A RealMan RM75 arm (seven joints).
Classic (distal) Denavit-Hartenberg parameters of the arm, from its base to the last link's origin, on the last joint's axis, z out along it. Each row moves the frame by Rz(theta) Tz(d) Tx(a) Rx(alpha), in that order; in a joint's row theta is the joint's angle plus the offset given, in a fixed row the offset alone. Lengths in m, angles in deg.
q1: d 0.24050  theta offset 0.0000  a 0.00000  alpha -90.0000
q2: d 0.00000  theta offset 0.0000  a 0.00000  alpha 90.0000
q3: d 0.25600  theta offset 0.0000  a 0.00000  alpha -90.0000
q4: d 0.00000  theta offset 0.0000  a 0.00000  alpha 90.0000
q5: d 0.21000  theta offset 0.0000  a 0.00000  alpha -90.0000
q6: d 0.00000  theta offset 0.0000  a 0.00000  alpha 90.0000
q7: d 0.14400  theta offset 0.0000  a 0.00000  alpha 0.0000
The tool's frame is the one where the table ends.
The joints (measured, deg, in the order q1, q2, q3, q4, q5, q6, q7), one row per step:
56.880 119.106 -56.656 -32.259 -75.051 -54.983 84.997
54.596 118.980 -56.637 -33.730 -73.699 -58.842 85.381
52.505 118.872 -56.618 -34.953 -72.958 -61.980 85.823
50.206 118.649 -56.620 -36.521 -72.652 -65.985 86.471
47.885 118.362 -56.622 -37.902 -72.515 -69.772 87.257
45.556 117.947 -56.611 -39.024 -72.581 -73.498 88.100
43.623 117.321 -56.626 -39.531 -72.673 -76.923 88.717
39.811 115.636 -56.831 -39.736 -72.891 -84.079 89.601
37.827 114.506 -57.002 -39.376 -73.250 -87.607 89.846
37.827 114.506 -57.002 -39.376 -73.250 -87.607 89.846
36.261 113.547 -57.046 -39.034 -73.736 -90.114 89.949
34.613 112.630 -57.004 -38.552 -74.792 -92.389 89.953
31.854 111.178 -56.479 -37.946 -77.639 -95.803 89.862
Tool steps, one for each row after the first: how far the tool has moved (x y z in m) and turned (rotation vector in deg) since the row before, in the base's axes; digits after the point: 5 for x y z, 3 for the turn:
0.00673 -0.00861 0.00686 -0.942 2.240 1.625
0.00767 -0.00784 0.00524 -0.808 1.477 1.149
0.00766 -0.01022 0.00606 -1.097 1.137 1.934
0.00913 -0.01036 0.00557 -1.209 0.864 1.558
0.01066 -0.01065 0.00519 -1.364 0.532 1.294
0.01051 -0.00953 0.00458 -1.375 0.201 1.094
0.02348 -0.02076 0.00896 -3.142 -0.084 2.097
0.01444 -0.01111 0.00446 -1.720 -0.514 0.665
0.00000 0.00000 0.00000 0.000 0.000 0.000
0.01215 -0.00852 0.00382 -1.205 -0.636 0.224
0.01379 -0.00906 0.00248 -1.333 -1.084 -0.178
0.02390 -0.01571 0.00378 -2.182 -2.530 -0.710

